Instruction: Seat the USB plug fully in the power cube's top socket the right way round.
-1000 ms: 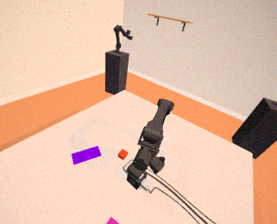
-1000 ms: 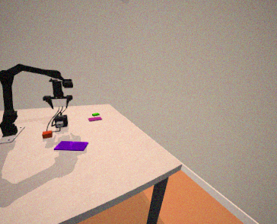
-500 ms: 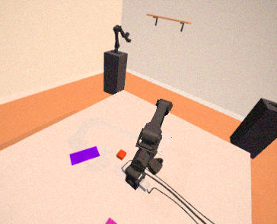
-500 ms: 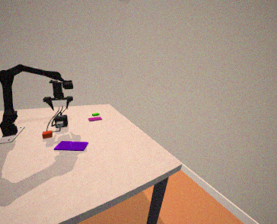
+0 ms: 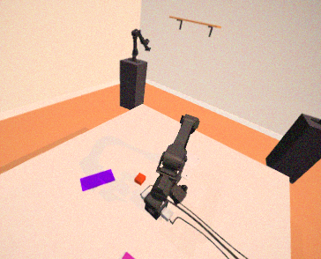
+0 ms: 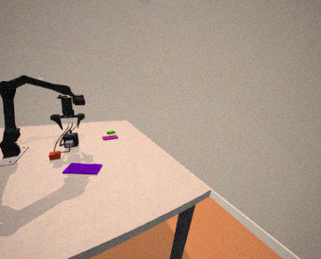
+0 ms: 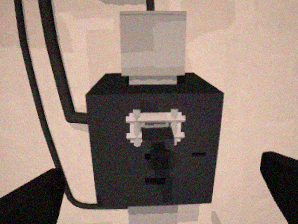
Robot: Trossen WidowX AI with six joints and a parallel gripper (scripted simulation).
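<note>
My gripper tip is 20 mm above the dark USB plug. Also, from my gripper tip: magenta piece (260 mm ahead, 10 mm to the right, 110 mm below); then small orange block (100 mm behind, 160 mm to the right, 100 mm below); then pale-rimmed socket (10 mm to the left, 40 mm below).
</note>
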